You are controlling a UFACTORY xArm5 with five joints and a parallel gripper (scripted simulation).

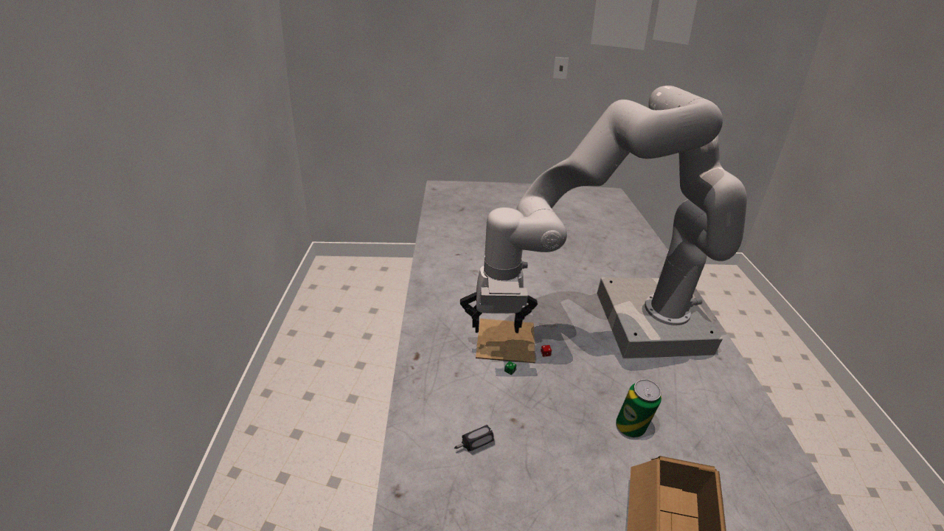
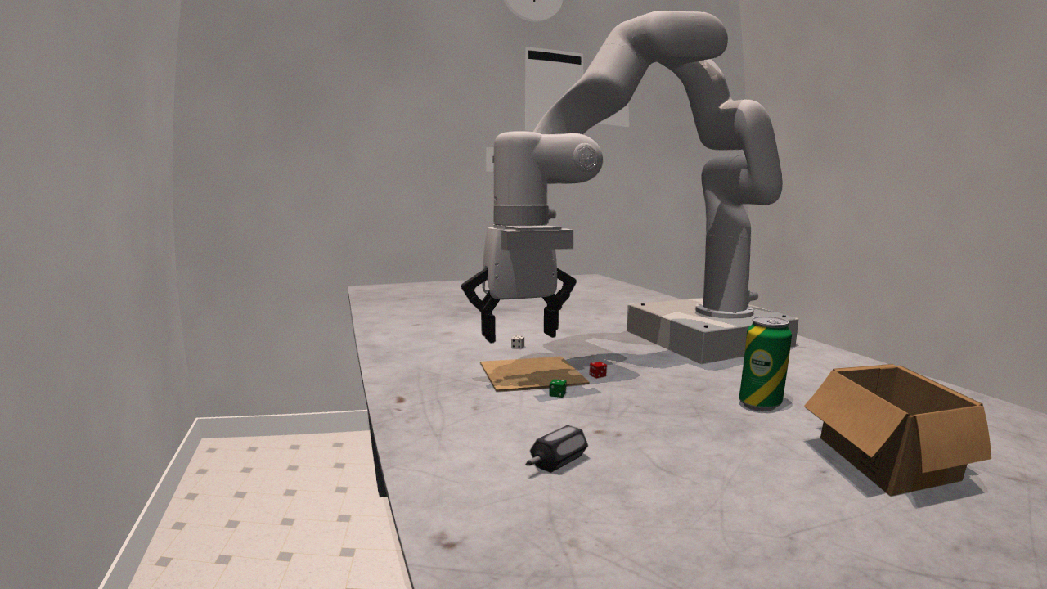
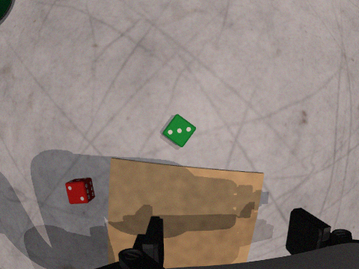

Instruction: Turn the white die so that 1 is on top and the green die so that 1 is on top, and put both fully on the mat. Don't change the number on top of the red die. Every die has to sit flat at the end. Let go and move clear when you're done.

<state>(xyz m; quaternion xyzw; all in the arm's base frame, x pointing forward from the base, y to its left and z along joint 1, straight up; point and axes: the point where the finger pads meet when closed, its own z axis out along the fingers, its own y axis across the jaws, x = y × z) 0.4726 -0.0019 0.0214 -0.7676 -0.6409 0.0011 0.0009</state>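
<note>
The white die is 17 cm to the right of my hand, 9 cm behind it and 7 cm below it. The rest, counted from my hand: tan mat 8 cm below, 4 cm behind, 3 cm to the right; then green die 7 cm to the left, 7 cm below, 2 cm behind; then red die 12 cm behind, 7 cm below, 3 cm to the left.
</note>
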